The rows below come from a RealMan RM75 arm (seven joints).
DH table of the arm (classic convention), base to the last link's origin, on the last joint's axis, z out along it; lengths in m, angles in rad. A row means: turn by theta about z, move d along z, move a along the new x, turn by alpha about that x. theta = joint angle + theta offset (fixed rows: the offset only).
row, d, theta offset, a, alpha
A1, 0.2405, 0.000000, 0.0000, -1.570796
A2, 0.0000, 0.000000, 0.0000, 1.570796
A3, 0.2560, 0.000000, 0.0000, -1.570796
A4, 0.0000, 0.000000, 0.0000, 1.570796
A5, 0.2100, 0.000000, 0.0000, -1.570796
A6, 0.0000, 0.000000, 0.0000, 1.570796
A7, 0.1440, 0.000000, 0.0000, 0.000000
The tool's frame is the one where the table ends.
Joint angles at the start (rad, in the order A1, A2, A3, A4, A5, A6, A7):
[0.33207, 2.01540, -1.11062, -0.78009, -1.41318, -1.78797, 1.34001]
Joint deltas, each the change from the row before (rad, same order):
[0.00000, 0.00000, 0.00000, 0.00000, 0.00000, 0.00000, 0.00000]
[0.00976, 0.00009, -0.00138, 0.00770, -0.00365, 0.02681, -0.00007]
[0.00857, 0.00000, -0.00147, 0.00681, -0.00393, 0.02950, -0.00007]
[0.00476, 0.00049, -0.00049, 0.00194, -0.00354, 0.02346, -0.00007]
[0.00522, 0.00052, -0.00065, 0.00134, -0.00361, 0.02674, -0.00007]
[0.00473, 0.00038, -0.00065, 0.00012, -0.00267, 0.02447, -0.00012]
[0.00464, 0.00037, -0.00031, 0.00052, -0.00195, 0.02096, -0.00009]
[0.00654, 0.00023, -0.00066, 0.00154, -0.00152, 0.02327, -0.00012]
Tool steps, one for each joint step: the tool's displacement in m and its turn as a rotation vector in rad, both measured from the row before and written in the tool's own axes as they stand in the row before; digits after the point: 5 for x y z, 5 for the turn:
[0.00000, 0.00000, 0.00000, 0.00000, 0.00000, 0.00000]
[0.00071, -0.00480, 0.00225, 0.01854, 0.00904, 0.00178]
[0.00093, -0.00495, 0.00201, 0.02173, 0.01028, 0.00162]
[0.00060, -0.00368, 0.00131, 0.01839, 0.00832, -0.00067]
[0.00049, -0.00417, 0.00148, 0.02100, 0.00923, -0.00164]
[0.00014, -0.00383, 0.00138, 0.01922, 0.00798, -0.00282]
[-0.00003, -0.00335, 0.00131, 0.01640, 0.00624, -0.00253]
[-0.00029, -0.00385, 0.00178, 0.01737, 0.00643, -0.00302]

